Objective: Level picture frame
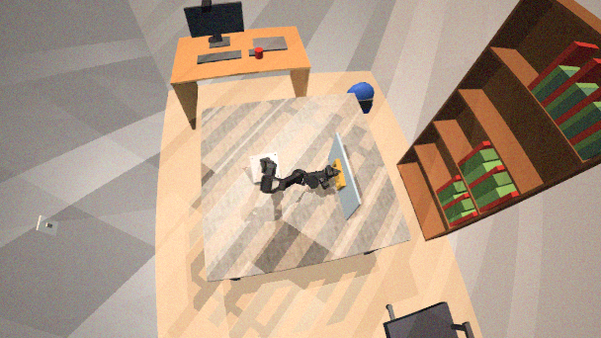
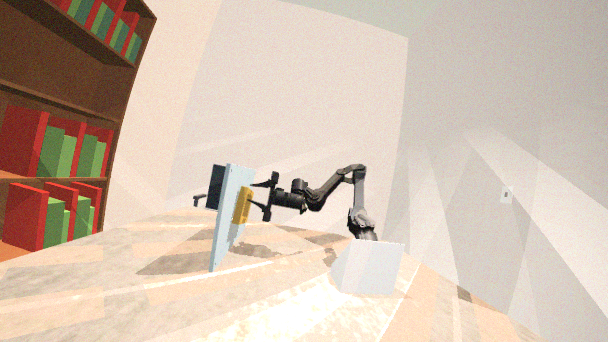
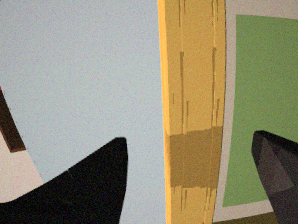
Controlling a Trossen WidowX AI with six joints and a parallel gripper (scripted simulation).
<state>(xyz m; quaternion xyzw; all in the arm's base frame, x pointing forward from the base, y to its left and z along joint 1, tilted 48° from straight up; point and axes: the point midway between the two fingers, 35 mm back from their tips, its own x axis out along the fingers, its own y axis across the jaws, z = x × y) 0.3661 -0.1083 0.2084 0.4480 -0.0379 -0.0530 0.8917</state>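
Now: the picture frame 1 cm ahead of my gripper tip, 1 cm to the left of it and 5 cm below it. From my gripper tip the other things lie so: wall panel 2 cm ahead, 1 cm to the right, 6 cm below.
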